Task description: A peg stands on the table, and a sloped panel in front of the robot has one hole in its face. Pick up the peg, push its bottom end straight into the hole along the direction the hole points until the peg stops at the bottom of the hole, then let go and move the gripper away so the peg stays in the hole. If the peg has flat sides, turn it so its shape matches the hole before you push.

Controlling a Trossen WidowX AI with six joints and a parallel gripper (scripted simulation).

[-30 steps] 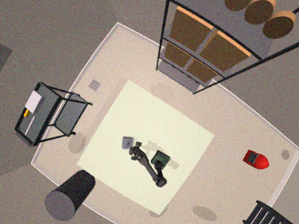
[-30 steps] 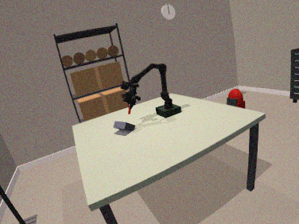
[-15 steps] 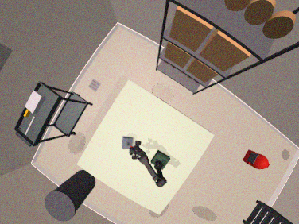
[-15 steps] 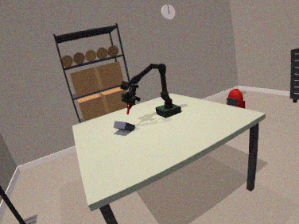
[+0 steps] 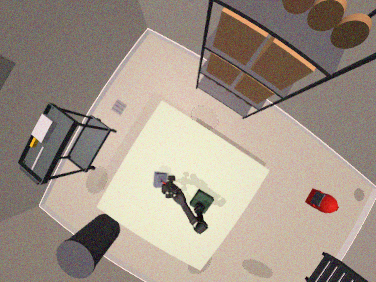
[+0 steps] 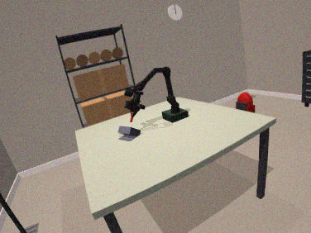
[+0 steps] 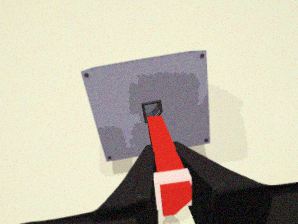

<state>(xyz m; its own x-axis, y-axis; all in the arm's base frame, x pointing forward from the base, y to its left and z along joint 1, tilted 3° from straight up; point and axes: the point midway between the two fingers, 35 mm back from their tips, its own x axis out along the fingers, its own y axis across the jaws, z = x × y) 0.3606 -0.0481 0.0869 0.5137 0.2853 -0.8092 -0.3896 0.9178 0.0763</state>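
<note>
Right now my gripper tip is 9 cm above the grey sloped panel, 6 cm short of it and 3 cm to the right of it. Round my gripper tip: red peg (2 cm above, 1 cm behind).
</note>
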